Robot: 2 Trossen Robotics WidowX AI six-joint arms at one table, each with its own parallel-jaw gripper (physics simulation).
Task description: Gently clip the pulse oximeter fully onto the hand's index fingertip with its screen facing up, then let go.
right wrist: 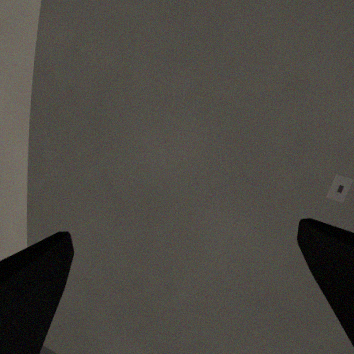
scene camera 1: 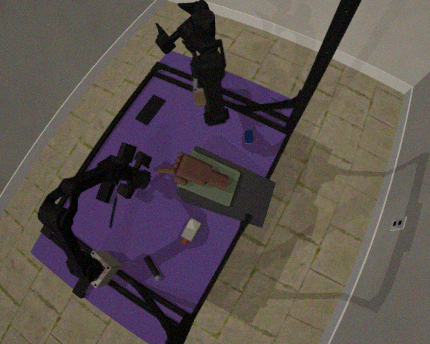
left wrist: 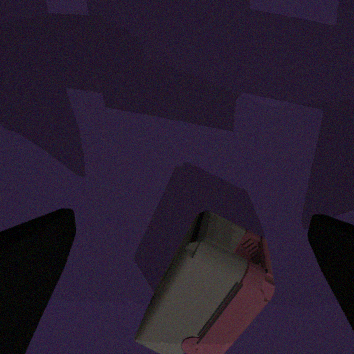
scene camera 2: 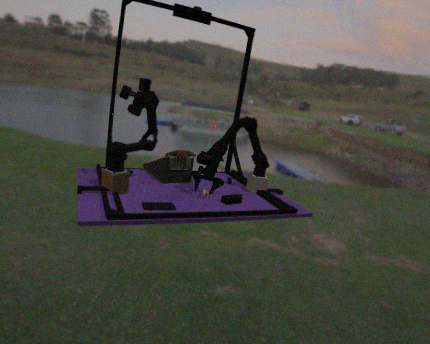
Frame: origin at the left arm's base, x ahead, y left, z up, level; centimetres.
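Where they show: left gripper, fingertip midpoint: (left wrist: 194, 223) (scene camera 2: 202, 192); right gripper, fingertip midpoint: (right wrist: 186, 236) (scene camera 1: 167, 14) (scene camera 2: 136, 97); left arm's base, origin of the base link: (scene camera 1: 94, 269) (scene camera 2: 259, 175); right arm's base, origin of the base link: (scene camera 2: 116, 170).
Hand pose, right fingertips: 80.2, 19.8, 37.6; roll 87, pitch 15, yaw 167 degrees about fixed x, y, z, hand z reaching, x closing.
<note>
Things, the pixels of their top centre, and the offset from my right fingertips, as dx, dy, dz.
- pulse oximeter, middle of its top: (left wrist: 197, 324) (scene camera 2: 205, 191) -42.2, -5.9, -45.0
- white-and-orange item, middle of its top: (scene camera 1: 189, 231) -47.3, -38.6, -45.3
- dark cylinder, middle of its top: (scene camera 1: 151, 268) -67.5, -35.3, -45.4
- thin dark stick, middle of its top: (scene camera 1: 112, 211) -60.6, -7.1, -47.2
- blue item, middle of its top: (scene camera 1: 249, 135) -1.1, -34.6, -44.9
- flat black block, middle of its top: (scene camera 2: 158, 205) (scene camera 1: 150, 109) -14.6, +11.4, -47.3
- black box, middle of its top: (scene camera 1: 104, 188) (scene camera 2: 232, 196) -55.3, +1.3, -44.6
The pulse oximeter (scene camera 2: 205, 194) (left wrist: 200, 290), with one pale grey-white shell and one pink-red shell, lies on the purple mat. In scene camera 1 the left arm hides it. My left gripper (scene camera 2: 205, 190) (left wrist: 194, 223) is open just above it; in the left wrist view the oximeter lies low between the fingers, tilted, with its lower end cut off by the picture edge. I cannot make out its screen. The brown hand (scene camera 1: 195, 170) (scene camera 2: 180, 153) rests on a green pad, its index finger (scene camera 1: 165, 171) pointing left. My right gripper (scene camera 1: 170, 16) (right wrist: 186, 236) is open and empty, raised far from the hand.
The dark wedge stand (scene camera 1: 260, 195) bears the pad. A white-and-orange item (scene camera 1: 191, 230), a dark cylinder (scene camera 1: 152, 267), a thin dark stick (scene camera 1: 113, 212), a blue item (scene camera 1: 249, 136) and a flat black block (scene camera 1: 151, 109) (scene camera 2: 158, 206) lie around. A black box (scene camera 2: 231, 199) lies near the left gripper.
</note>
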